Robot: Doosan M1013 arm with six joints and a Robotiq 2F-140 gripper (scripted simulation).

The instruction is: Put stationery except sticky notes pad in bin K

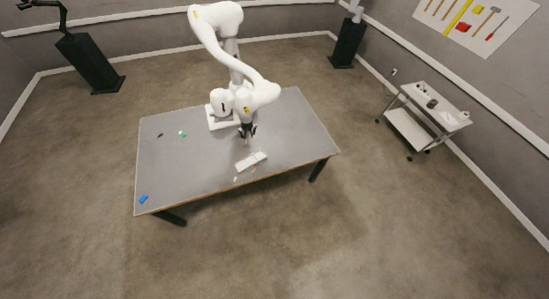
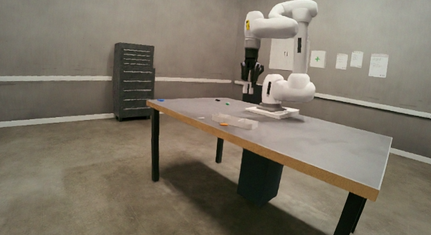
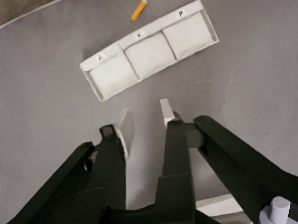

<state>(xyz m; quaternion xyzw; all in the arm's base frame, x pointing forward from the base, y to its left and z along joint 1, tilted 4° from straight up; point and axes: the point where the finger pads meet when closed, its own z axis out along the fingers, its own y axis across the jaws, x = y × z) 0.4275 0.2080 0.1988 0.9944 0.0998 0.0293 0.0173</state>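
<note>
My gripper is now 280 mm past the green block, 570 mm to the left of it and 200 mm above it. The rest, counted from my hand: orange piece: 150 mm ahead, 10 mm to the left, 200 mm below; white piece: 210 mm ahead, 130 mm to the right, 200 mm below; bin: 70 mm ahead, 190 mm below.
</note>
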